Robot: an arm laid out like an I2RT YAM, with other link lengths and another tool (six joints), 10 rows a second.
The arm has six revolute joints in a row. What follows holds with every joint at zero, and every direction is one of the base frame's. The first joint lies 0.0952 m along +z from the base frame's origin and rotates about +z. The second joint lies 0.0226 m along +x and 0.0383 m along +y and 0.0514 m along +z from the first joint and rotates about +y. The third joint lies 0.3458 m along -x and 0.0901 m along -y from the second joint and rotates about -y. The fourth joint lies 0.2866 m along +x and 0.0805 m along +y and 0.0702 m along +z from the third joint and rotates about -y. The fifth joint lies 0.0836 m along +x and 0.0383 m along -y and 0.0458 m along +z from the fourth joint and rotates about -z. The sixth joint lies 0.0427 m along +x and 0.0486 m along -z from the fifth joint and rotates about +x. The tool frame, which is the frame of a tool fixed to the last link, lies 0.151 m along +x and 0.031 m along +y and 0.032 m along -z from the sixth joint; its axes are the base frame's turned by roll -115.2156, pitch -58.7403 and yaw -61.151 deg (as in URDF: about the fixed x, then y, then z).
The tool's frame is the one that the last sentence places.
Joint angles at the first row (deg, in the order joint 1, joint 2, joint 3, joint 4, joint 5, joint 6):
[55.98 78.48 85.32 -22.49 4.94 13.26]
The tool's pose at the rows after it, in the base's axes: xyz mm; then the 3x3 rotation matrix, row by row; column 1 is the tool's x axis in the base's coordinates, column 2 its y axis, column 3 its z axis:
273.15 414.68 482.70; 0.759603 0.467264 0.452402; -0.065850 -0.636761 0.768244; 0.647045 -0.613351 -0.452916
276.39 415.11 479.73; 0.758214 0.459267 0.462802; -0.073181 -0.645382 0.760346; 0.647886 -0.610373 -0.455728
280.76 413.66 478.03; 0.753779 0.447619 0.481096; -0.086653 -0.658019 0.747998; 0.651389 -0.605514 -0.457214
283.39 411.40 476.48; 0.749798 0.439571 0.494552; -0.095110 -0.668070 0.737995; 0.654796 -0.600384 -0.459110
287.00 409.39 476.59; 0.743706 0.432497 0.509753; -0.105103 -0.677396 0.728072; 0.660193 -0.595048 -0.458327
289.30 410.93 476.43; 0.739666 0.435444 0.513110; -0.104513 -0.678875 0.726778; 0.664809 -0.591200 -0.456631
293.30 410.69 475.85; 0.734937 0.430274 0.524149; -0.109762 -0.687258 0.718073; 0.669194 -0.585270 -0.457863
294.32 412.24 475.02; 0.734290 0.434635 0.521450; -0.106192 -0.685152 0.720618; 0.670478 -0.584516 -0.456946
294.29 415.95 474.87; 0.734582 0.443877 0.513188; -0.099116 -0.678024 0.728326; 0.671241 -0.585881 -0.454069
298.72 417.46 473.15; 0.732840 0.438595 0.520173; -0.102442 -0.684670 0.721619; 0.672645 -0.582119 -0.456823
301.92 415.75 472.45; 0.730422 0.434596 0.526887; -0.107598 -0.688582 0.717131; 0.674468 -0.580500 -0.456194
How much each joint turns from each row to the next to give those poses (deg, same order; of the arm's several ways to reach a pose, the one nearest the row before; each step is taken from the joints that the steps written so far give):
[-0.03 0.61 -0.15 0.25 1.57 0.28]
[0.04 0.24 -0.26 0.32 0.80 0.06]
[0.00 0.12 -0.16 0.20 1.29 0.02]
[-0.02 -0.10 -0.28 0.07 0.95 -0.08]
[-0.09 0.02 -0.01 0.11 0.94 -0.18]
[-0.08 0.34 0.12 0.39 0.07 -0.34]
[-0.12 0.34 0.21 0.08 0.67 -0.25]
[-0.13 0.22 -0.06 0.37 -0.38 -0.20]
[-0.03 0.37 0.09 0.51 -0.71 -0.18]
[-0.15 0.61 0.30 0.15 0.40 -0.11]
[-0.34 0.02 -0.17 0.24 0.14 -0.10]

